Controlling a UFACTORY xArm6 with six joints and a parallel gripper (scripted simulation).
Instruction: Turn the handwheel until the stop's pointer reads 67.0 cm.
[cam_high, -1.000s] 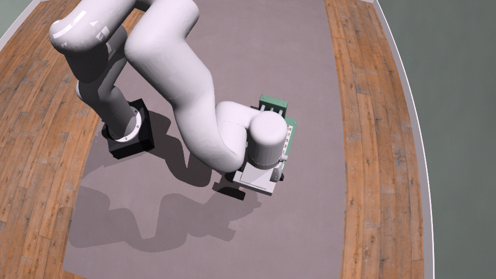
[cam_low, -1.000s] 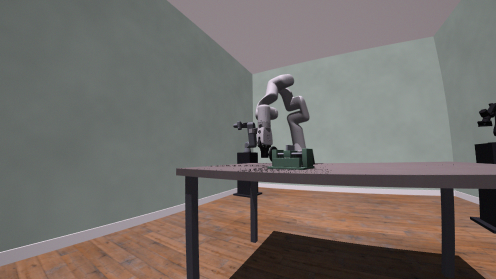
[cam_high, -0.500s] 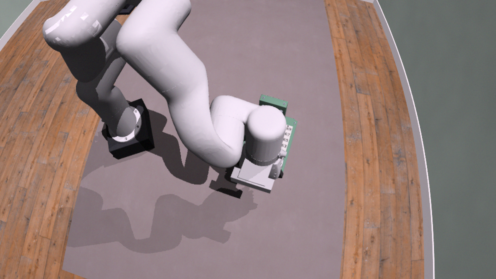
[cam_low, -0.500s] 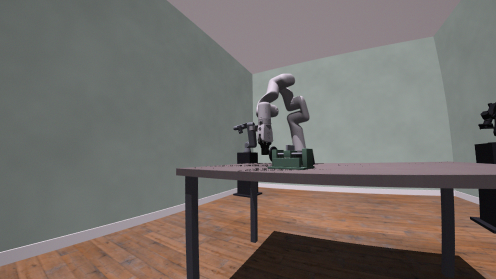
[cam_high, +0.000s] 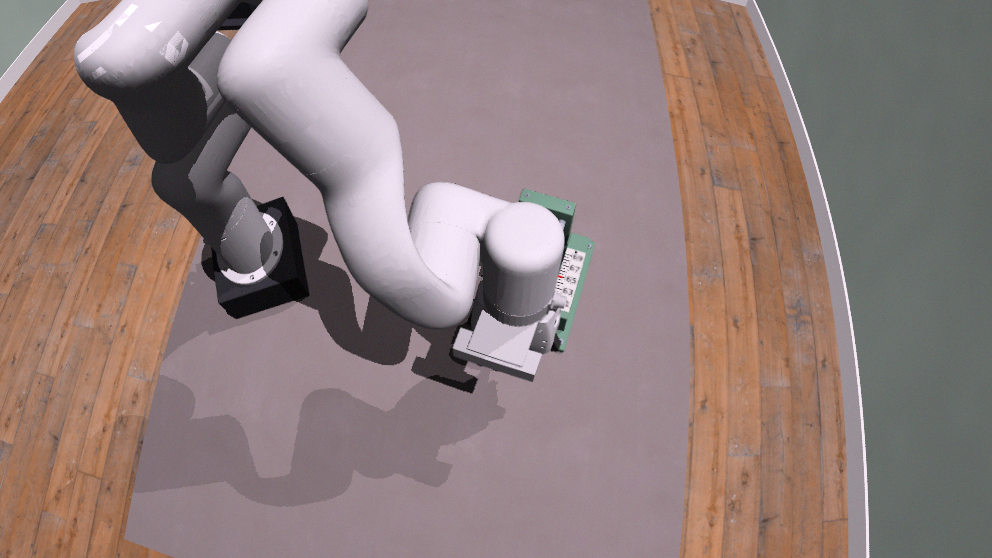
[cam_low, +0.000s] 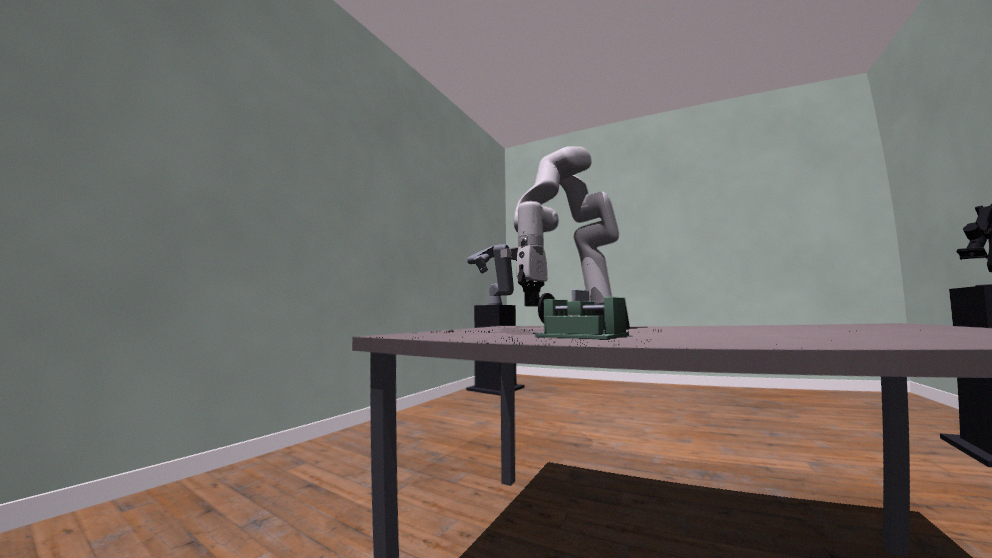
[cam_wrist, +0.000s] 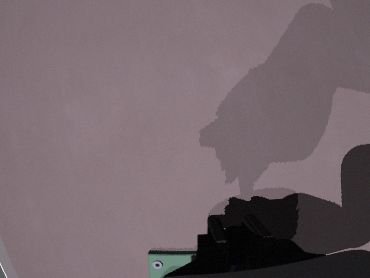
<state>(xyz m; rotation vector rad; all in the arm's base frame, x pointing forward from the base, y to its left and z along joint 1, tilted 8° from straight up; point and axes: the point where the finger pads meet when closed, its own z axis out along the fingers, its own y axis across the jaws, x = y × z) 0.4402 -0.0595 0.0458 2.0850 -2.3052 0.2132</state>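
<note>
Now: the stop block 15 cm to the left of my hand, 1 cm below it and 1 cm ahead of it. Also, from my hand: black handwheel (2 cm to the left, 1 cm below).
</note>
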